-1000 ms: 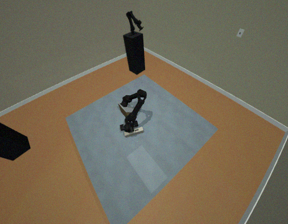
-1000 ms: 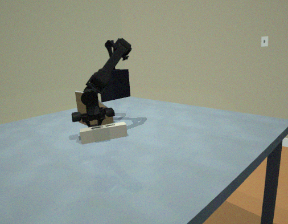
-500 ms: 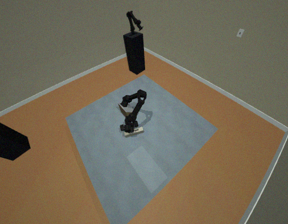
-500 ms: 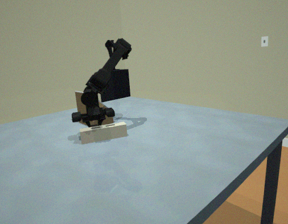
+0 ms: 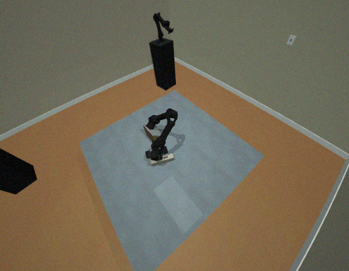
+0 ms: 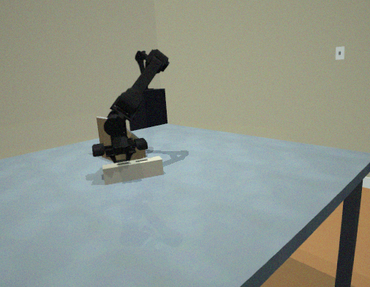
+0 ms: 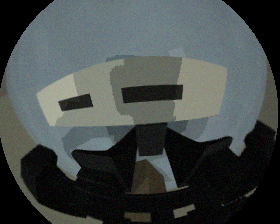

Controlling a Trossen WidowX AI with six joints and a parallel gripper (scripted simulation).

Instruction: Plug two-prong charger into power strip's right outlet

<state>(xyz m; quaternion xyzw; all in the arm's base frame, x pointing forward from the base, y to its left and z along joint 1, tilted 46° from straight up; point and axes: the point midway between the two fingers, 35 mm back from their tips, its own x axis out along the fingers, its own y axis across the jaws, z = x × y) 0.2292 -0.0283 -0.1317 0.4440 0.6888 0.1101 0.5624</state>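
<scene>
Right now the two-prong charger is 2 cm ahead of my gripper tip, 1 cm to the right of it and 1 cm above it.
</scene>
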